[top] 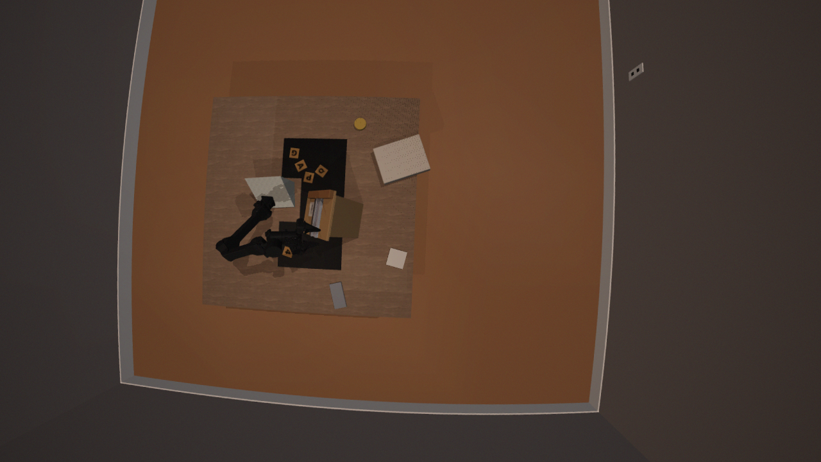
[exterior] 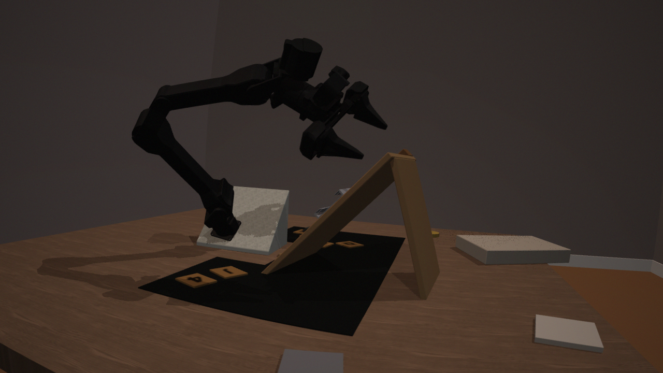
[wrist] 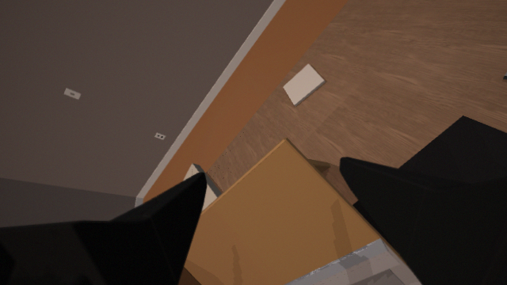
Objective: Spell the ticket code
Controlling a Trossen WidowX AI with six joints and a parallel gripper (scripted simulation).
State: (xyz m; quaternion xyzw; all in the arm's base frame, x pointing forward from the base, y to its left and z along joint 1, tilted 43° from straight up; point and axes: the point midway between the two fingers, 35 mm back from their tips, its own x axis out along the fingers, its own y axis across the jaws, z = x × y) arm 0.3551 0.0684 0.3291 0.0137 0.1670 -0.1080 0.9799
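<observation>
The q tile is 370 mm to the left of my gripper tip, 270 mm below it and 130 mm behind it. Round my gripper tip: black mat: 280 mm below, 210 mm behind, 190 mm to the left; white ticket: 200 mm below, 140 mm to the left, 140 mm behind; j tile: 270 mm below, 270 mm behind, 40 mm to the right.
</observation>
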